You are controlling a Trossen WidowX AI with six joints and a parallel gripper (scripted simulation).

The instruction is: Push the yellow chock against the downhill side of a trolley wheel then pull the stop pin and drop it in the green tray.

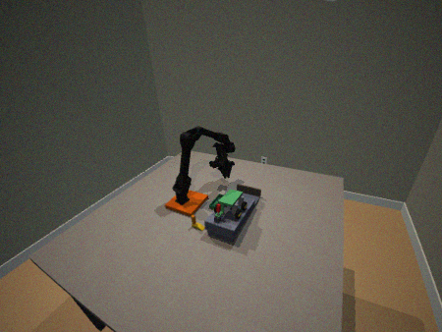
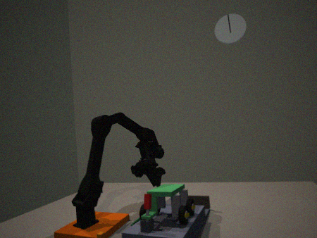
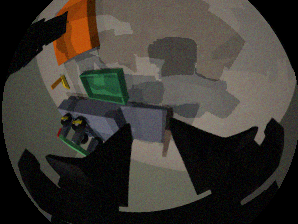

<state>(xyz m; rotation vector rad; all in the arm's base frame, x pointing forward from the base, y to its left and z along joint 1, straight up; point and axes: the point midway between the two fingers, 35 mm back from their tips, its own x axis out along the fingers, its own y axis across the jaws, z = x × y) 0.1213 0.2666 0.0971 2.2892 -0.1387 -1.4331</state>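
Right now my gripper tip is 34 cm to the left of the yellow chock, 7 cm short of it and 7 cm above it. From my gripper tip the other things lie so: green tray (13 cm to the right, 10 cm below, 4 cm ahead); dark end wall (13 cm ahead, 6 cm below, 4 cm to the left); grey ramp (20 cm to the right, 18 cm ahead, 5 cm below).
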